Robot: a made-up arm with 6 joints. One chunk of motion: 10 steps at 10 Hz.
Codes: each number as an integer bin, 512 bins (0 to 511) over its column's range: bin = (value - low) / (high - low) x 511, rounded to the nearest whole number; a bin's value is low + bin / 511 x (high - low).
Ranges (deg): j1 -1..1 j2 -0.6..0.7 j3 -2.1..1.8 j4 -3.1..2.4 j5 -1.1..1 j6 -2.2..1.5
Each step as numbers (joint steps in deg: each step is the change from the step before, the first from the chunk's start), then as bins.
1 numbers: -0.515 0.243 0.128 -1.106 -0.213 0.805
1 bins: 124 331 292 185 216 415
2 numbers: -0.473 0.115 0.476 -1.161 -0.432 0.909
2 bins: 135 281 338 180 163 429
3 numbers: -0.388 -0.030 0.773 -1.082 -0.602 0.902
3 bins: 156 224 376 187 121 428
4 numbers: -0.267 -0.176 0.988 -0.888 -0.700 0.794
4 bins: 187 167 405 206 97 413
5 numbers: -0.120 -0.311 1.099 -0.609 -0.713 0.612
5 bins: 225 114 419 231 94 388
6 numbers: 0.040 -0.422 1.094 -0.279 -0.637 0.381
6 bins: 266 70 418 262 113 356
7 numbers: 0.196 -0.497 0.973 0.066 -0.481 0.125
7 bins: 306 40 403 294 151 321
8 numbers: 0.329 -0.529 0.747 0.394 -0.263 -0.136
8 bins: 340 28 373 325 204 285
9 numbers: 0.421 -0.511 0.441 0.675 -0.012 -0.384
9 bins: 363 35 333 351 265 251
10 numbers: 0.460 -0.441 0.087 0.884 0.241 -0.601
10 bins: 373 62 287 370 326 221
